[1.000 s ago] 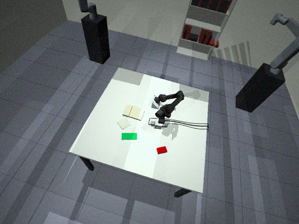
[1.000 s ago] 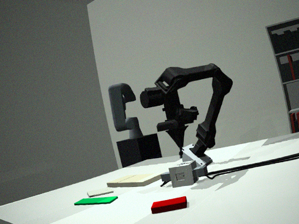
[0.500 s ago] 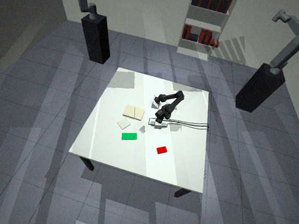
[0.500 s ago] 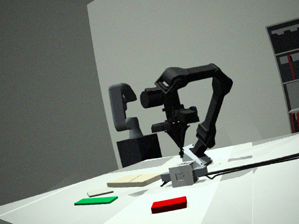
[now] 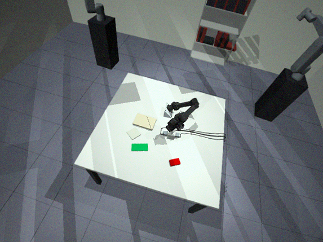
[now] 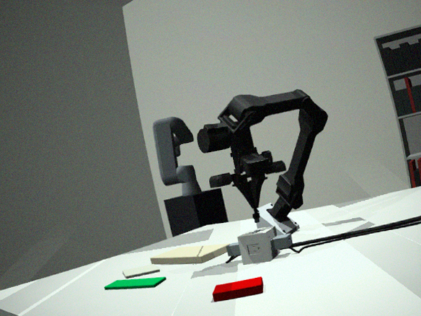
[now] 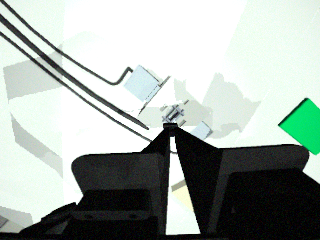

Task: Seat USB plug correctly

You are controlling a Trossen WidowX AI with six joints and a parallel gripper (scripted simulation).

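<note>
The dark USB plug is 2 cm below my gripper tip. Round my gripper tip: green flat block 24 cm ahead, 25 cm to the right, 13 cm below; tan board 5 cm behind, 32 cm to the right, 12 cm below; red block 26 cm ahead, 11 cm to the left, 13 cm below.
</note>
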